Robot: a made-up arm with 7 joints.
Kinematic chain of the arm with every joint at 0, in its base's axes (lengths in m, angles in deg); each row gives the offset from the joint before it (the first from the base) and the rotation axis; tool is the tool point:
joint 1: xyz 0 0 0.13 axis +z
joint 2: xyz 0 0 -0.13 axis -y
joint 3: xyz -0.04 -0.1 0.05 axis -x
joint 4: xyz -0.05 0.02 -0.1 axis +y
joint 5: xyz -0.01 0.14 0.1 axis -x
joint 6: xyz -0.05 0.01 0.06 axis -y
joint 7: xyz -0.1 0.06 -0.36 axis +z
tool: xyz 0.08 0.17 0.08
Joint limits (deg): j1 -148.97..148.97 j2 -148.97..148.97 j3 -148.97..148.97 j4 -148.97..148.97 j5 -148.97..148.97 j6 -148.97..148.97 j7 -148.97..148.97
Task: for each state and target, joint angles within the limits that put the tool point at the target. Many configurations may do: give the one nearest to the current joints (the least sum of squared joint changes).
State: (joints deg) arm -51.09 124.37 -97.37 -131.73 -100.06 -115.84 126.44
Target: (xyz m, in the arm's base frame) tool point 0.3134 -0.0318 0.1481
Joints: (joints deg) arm -52.79 132.55 -82.77 -133.41 -91.51 -109.09 119.71
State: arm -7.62 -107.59 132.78 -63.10 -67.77 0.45 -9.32
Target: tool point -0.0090 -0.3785 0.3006
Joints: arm 15.84 -123.21 138.69 -59.18 -64.44 17.80 -34.64
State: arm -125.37 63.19 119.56 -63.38 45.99 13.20 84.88
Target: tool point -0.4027 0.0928 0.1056
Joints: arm -111.96 57.92 103.38 -73.56 37.92 32.05 76.47
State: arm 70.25 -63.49 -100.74 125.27 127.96 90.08 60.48
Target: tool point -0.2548 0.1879 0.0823
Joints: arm 74.06 -74.53 -110.96 121.11 148.97 93.23 89.98
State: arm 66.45 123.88 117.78 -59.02 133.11 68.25 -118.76
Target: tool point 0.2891 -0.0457 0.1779
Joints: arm 53.66 135.46 134.59 -45.23 134.87 100.36 -108.55
